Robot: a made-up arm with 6 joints.
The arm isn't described. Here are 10 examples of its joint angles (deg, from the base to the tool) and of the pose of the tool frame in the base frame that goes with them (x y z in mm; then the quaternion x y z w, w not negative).
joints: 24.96 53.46 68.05 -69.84 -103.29 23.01
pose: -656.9 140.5 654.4 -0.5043 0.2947 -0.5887 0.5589
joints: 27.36 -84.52 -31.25 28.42 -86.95 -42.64
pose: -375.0 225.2 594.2 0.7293 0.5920 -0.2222 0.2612
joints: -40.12 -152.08 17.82 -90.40 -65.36 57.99
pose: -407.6 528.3 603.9 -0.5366 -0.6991 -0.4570 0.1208
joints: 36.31 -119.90 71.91 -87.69 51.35 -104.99
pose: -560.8 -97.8 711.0 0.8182 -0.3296 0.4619 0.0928
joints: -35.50 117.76 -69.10 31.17 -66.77 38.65
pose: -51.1 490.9 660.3 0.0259 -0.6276 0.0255 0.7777
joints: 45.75 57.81 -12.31 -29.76 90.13 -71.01
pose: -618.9 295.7 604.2 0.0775 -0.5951 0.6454 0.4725
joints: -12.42 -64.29 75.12 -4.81 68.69 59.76
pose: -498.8 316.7 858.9 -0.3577 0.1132 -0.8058 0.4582
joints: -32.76 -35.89 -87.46 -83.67 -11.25 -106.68
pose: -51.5 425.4 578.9 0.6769 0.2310 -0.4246 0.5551
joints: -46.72 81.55 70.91 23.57 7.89 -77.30
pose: 47.2 693.6 392.4 -0.1698 0.1205 0.2467 0.9465
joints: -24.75 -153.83 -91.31 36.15 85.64 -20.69
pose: -245.4 316.3 328.1 0.4551 -0.3394 -0.6787 0.4659
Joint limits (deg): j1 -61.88..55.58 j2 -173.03..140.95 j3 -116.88..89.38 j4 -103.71..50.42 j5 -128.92..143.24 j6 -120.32..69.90
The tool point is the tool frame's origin. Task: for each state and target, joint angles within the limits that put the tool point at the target. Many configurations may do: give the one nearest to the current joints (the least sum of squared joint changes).
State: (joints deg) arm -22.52 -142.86 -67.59 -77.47 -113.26 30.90
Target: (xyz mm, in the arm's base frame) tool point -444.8 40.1 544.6
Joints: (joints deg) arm 13.66 -149.15 -57.60 -88.95 -117.75 31.72
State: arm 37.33 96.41 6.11 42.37 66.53 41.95
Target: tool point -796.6 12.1 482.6
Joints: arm 55.58 84.52 39.46 50.42 104.26 40.74
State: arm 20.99 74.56 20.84 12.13 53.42 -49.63
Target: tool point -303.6 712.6 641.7
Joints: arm -9.55 52.68 27.64 28.87 59.61 -48.26
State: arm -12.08 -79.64 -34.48 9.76 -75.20 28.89
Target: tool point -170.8 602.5 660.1
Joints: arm -28.80 -39.79 -8.37 -23.21 -84.91 30.93
